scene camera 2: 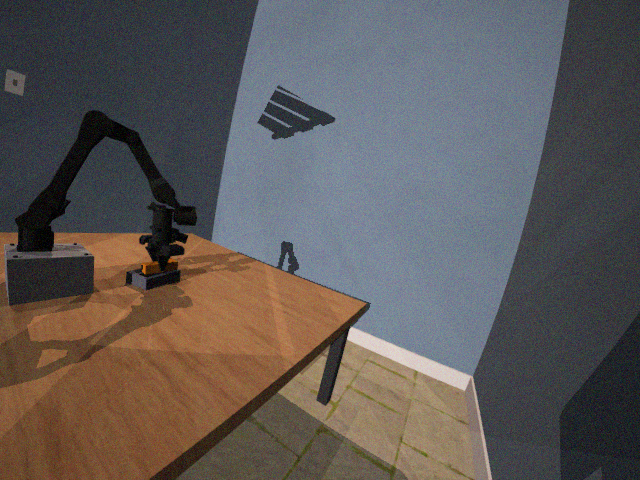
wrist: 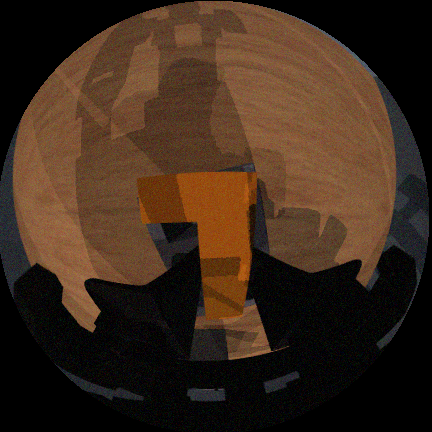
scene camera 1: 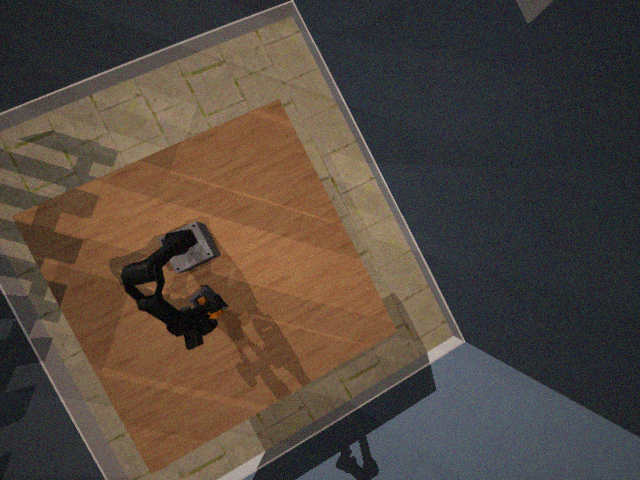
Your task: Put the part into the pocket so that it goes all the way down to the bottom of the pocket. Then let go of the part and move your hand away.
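Places are measured from the arm's base along level axes (x ahead, y left, z up), in metres.
Pixels of known places: gripper, fingertip midpoint: (scene camera 2: pixel 159 269) (wrist: pixel 221 249) (scene camera 1: pixel 208 307); arm's base, origin of the base link: (scene camera 2: pixel 34 248) (scene camera 1: pixel 187 239).
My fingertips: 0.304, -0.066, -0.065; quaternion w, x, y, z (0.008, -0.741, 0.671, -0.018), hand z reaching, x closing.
Note:
For each thing: its top centre in the pictures, then the offset to it from my fingertips, as dx, dy, dz. Level surfaces: height alone.
- L-shaped orange part, middle of its top: (wrist: pixel 200 271) (scene camera 2: pixel 158 260) (scene camera 1: pixel 209 307) -0.001, +0.015, +0.026
- dark grey pocket block, middle of its top: (wrist: pixel 217 263) (scene camera 2: pixel 155 270) (scene camera 1: pixel 207 304) -0.015, +0.002, -0.004
- wooden table, its level: dz -0.040
The L-shaped orange part (scene camera 1: pixel 216 313) (scene camera 2: pixel 151 268) (wrist: pixel 222 200) is held level over the dark grey pocket block (scene camera 2: pixel 164 279) (wrist: pixel 263 227). In scene camera 2 its side shows above the block's rim; whether its underside touches the rim or dips into the pocket is hidden. In the wrist view the part covers most of the block, and its short arm reaches left over the block's far left corner. The block's edges look slightly turned against the part's. A bit of dark pocket shows inside the L's corner. My gripper (scene camera 2: pixel 163 265) (wrist: pixel 221 249) is shut on the part's long arm.
The arm's grey base box (scene camera 1: pixel 199 254) (scene camera 2: pixel 49 276) stands on the wooden table (scene camera 1: pixel 289 222) (scene camera 2: pixel 206 351), near the block. Shadows of the arm fall across the table. A table edge and leg (scene camera 2: pixel 333 369) show to the right in scene camera 2.

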